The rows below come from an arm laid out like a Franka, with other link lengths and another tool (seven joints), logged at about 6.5 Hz.
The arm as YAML. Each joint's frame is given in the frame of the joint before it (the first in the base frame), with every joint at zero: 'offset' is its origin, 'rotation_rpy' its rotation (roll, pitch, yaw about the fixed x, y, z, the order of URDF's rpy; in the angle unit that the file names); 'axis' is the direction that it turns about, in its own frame. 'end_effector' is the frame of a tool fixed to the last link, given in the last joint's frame.
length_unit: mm
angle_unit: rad
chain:
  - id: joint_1
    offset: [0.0, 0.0, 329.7]
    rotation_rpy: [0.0, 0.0, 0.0]
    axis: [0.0, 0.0, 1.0]
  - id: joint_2
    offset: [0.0, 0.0, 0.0]
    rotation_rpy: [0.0, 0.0, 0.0]
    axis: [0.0, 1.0, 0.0]
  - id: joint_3
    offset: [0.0, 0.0, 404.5]
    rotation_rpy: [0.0, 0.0, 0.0]
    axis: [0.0, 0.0, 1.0]
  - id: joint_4
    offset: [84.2, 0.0, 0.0]
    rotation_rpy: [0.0, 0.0, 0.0]
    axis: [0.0, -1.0, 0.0]
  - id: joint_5
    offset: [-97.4, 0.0, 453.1]
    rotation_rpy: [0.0, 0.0, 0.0]
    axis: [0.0, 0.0, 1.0]
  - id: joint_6
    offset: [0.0, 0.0, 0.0]
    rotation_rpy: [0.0, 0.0, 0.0]
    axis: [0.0, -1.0, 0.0]
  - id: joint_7
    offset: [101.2, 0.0, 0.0]
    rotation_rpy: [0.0, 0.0, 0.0]
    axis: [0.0, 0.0, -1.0]
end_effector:
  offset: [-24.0, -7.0, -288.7]
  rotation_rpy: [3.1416, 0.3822, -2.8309]
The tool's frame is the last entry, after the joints.
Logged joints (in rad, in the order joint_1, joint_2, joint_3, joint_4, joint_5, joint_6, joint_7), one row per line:
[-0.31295, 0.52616, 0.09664, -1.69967, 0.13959, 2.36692, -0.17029]
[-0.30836, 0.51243, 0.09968, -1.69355, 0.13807, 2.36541, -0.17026]
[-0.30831, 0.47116, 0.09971, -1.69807, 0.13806, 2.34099, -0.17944]
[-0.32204, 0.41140, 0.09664, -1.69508, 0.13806, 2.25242, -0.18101]
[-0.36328, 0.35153, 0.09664, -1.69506, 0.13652, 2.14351, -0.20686]
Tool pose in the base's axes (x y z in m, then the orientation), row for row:
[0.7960, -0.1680, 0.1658, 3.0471, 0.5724, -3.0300]
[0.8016, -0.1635, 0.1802, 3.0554, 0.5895, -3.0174]
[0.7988, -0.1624, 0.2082, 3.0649, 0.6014, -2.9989]
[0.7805, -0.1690, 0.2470, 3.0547, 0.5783, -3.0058]
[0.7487, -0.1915, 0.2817, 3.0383, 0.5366, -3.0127]
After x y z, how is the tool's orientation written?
As angles about the fixed x, y, z axes (roll, pitch, yaw), in radians.
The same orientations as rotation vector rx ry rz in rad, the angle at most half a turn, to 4 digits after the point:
[-0.1791, 2.5646, 0.1635]
[-0.1919, 2.5471, 0.1580]
[-0.2114, 2.5343, 0.1535]
[-0.2072, 2.5576, 0.1631]
[-0.2049, 2.5992, 0.1806]

